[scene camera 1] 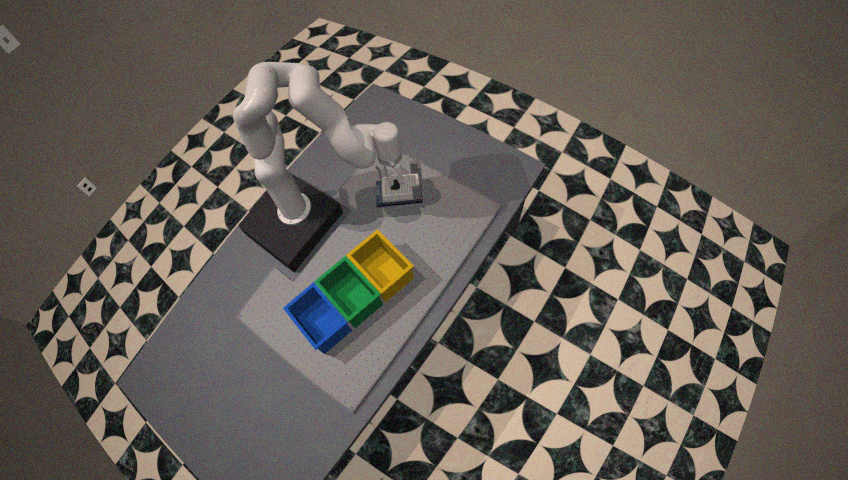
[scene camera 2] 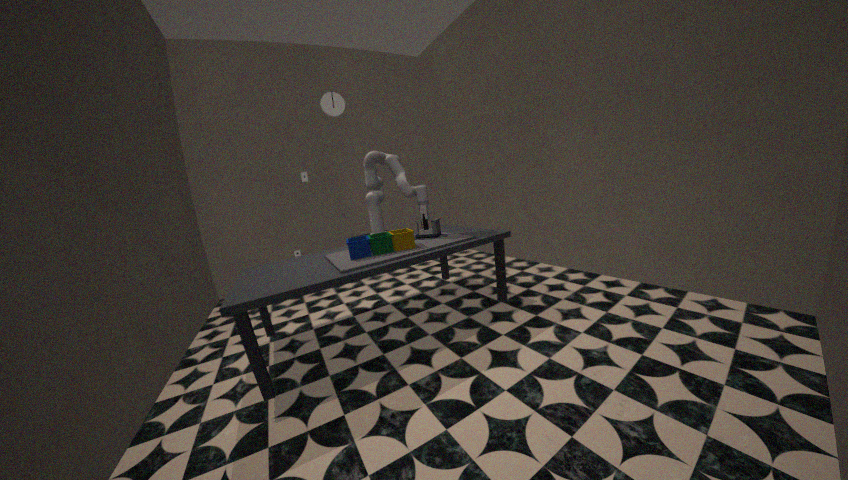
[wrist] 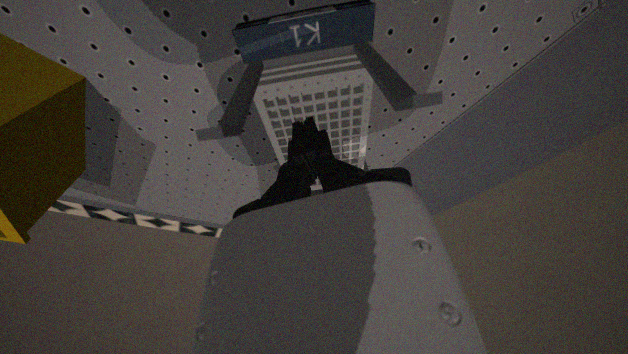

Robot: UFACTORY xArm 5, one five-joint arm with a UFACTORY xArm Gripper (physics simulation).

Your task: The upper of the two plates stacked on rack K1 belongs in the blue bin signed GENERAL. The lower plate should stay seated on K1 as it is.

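Frame: origin at the arm's base, x left, y down, z back, level; millimetres.
Where they show: gripper, between the fingertips: (scene camera 1: 395, 187) (scene camera 2: 426, 229) (wrist: 309, 133); arm's base, origin of its link: (scene camera 1: 294, 209).
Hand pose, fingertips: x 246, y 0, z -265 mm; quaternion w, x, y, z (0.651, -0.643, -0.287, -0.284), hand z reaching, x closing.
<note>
Each offset is from my fingertips to the top centre of the thing. "*": to the spot under its first point. Level surfaces: height alone.
The gripper (scene camera 1: 395, 185) (scene camera 2: 425, 226) (wrist: 304, 122) is shut, its black fingertips together, with no plate seen between them. In the wrist view the fingertips are over the light grid face of the upper plate {dx +17, dy +0, dz -10 mm} (wrist: 350, 95) (scene camera 1: 409, 180); whether they touch it I cannot tell. Rack K1 {dx +13, dy -68, dz -5 mm} (scene camera 1: 399, 204) (scene camera 2: 427, 236) (wrist: 270, 44) holds the stacked plates between its grey corner guides. Stacked light edges show beside the K1 label, but the lower plate's face is hidden. The blue bin {* dx -534, dy -6, dz -131 mm} (scene camera 1: 334, 337) (scene camera 2: 358, 247) stands at the far end of the bin row from K1; its sign is not readable.
The green bin {dx -390, dy -48, dz -88 mm} (scene camera 1: 364, 311) (scene camera 2: 381, 242) is in the middle of the row, and the yellow bin (scene camera 1: 397, 285) (scene camera 2: 403, 240) (wrist: 50, 165) is nearest the rack. The arm's black base (scene camera 1: 261, 228) stands beside the perforated board {dy +51 mm} (scene camera 1: 351, 386) on the grey table {dy +64 mm} (scene camera 1: 196, 368).
</note>
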